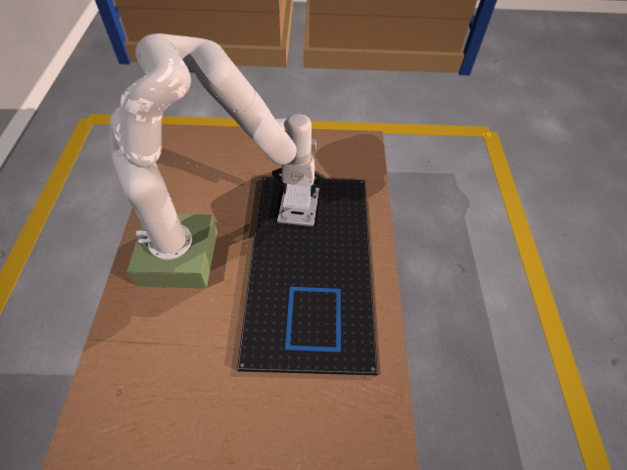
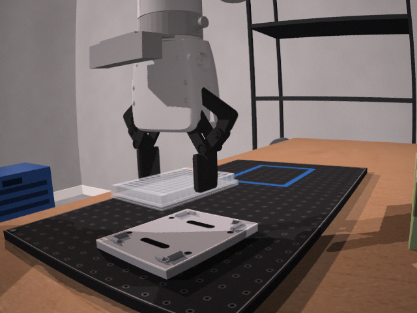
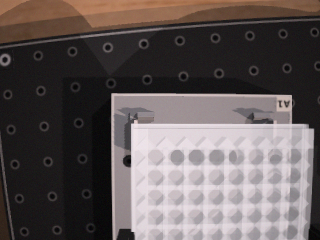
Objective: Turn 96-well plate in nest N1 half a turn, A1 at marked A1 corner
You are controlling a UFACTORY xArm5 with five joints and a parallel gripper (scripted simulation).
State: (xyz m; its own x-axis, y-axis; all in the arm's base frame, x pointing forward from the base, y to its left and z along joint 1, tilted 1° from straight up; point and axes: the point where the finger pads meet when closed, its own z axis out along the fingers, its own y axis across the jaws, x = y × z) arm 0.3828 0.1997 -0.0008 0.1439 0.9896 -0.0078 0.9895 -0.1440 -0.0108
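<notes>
The grey plate nest is 80 mm below my hand. Round my hand: 96-well plate: 10 mm below; then A1 label: 60 mm ahead, 70 mm to the left, 70 mm below.
</notes>
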